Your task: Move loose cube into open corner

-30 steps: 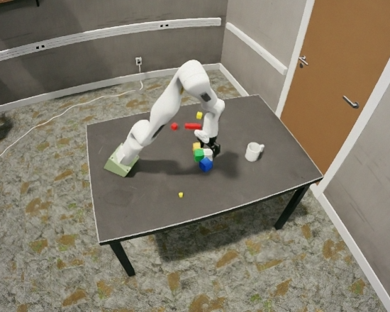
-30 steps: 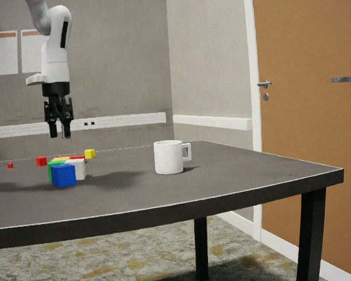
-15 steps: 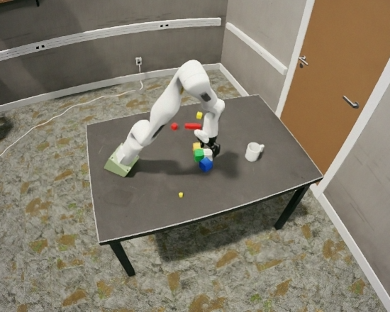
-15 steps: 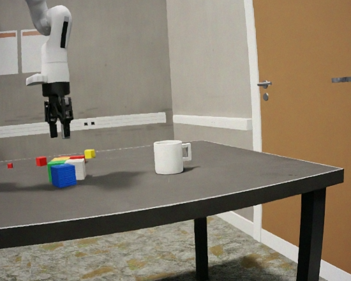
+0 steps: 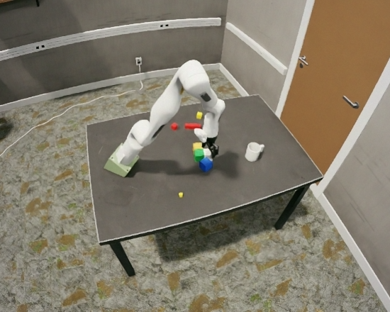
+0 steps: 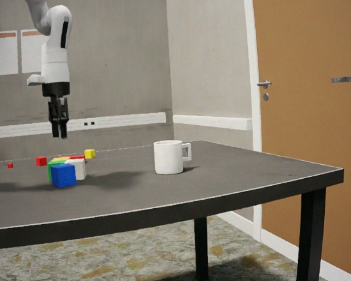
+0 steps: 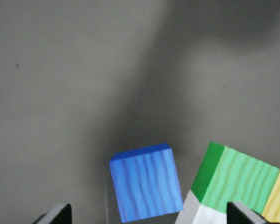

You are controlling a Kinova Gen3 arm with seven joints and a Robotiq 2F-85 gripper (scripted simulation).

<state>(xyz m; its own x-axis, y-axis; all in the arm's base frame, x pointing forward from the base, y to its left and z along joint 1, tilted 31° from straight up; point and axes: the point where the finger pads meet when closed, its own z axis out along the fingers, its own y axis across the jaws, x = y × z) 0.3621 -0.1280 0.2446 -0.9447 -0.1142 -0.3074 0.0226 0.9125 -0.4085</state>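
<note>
The blue cube is 110 mm below my hand. Round my hand: white mug 300 mm ahead, 70 mm to the right, 90 mm below; then tiny yellow cube 220 mm behind, 100 mm to the right, 120 mm below; then red bar 120 mm ahead, 320 mm to the left, 120 mm below.
</note>
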